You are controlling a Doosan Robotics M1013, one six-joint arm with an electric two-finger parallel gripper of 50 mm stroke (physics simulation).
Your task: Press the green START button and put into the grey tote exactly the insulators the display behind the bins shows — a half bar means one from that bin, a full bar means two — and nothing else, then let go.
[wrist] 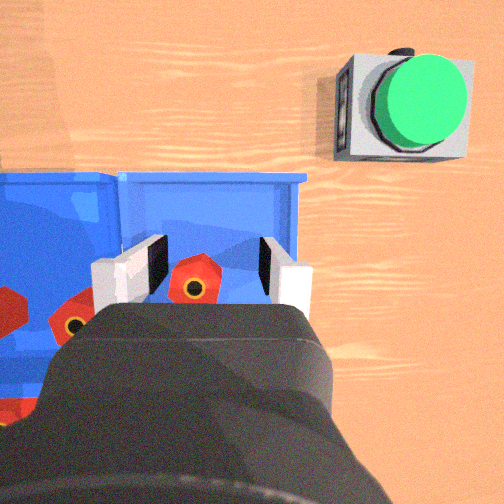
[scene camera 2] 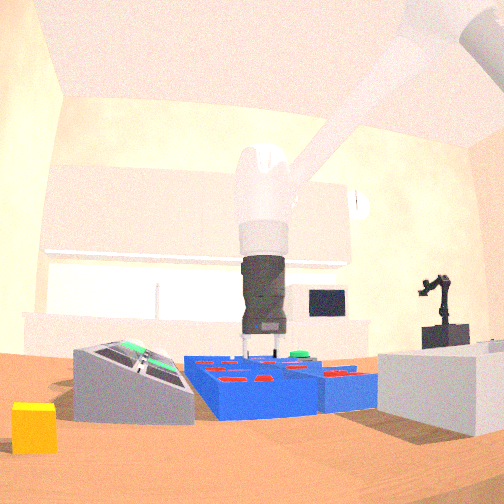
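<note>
My gripper [wrist: 212, 265] is open and hangs just above the far corner compartment of the blue bins [scene camera 2: 265, 385]. A red insulator [wrist: 195, 280] with a yellow-ringed hole stands between the fingers, not touched. In the scene view the gripper [scene camera 2: 260, 347] is over the back row. More red insulators [wrist: 72, 320] lie in the neighbouring compartments. The green START button [wrist: 420, 100] sits on its grey box on the table beyond the bins, also seen in the scene view [scene camera 2: 300, 353]. The sloped grey display [scene camera 2: 132, 387] shows green bars at its top. The grey tote [scene camera 2: 445, 390] stands at the right.
A yellow cube [scene camera 2: 34, 427] sits on the table at the front left. A small black arm on a dark base [scene camera 2: 442, 320] stands far behind the tote. A wooden table carries everything.
</note>
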